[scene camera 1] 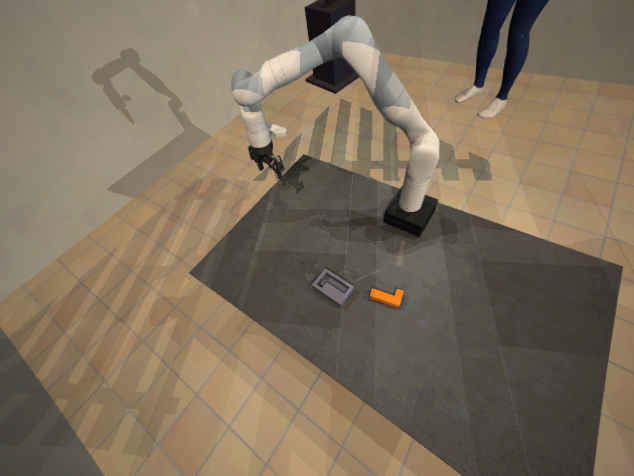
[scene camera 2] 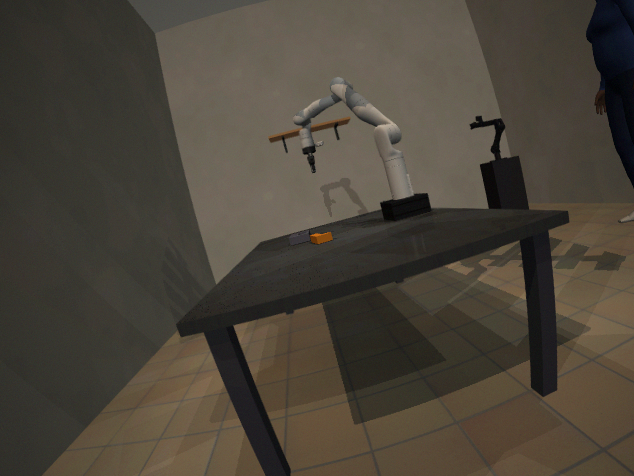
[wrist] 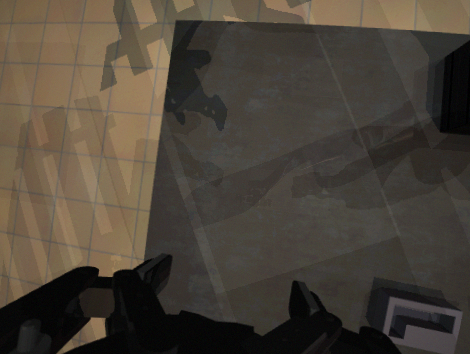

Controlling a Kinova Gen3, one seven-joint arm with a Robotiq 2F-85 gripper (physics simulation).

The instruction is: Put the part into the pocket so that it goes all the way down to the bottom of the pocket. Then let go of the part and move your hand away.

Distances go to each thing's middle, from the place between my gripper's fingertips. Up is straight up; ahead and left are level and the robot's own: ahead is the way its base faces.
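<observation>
Grey block with L-shaped pocket [scene camera 1: 337,290]: hand 39 cm to the right of it, 10 cm short of it, 31 cm above it.
</observation>
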